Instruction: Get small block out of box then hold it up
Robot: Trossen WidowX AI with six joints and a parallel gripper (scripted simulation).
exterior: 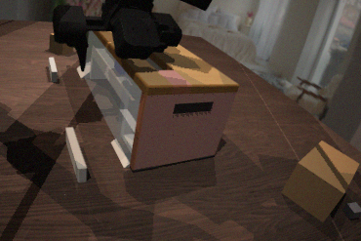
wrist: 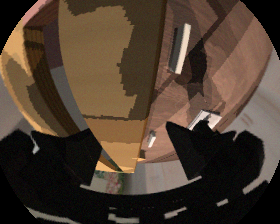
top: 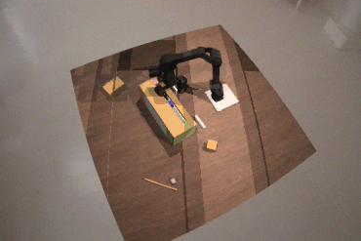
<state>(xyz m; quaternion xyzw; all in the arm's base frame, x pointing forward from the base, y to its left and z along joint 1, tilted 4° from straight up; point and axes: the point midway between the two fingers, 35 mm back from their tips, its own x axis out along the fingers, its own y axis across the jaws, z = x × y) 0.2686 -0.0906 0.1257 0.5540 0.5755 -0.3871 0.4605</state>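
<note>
Now: gripper tip 4 cm to the right of the blue block and 4 cm short of it. The rest, counted from my gripper tip: orange cube (35 cm to the left, 6 cm below, 6 cm behind); thin stick (41 cm to the left, 29 cm ahead, 8 cm below); orange box (29 cm ahead, 26 cm to the right, 6 cm below).
</note>
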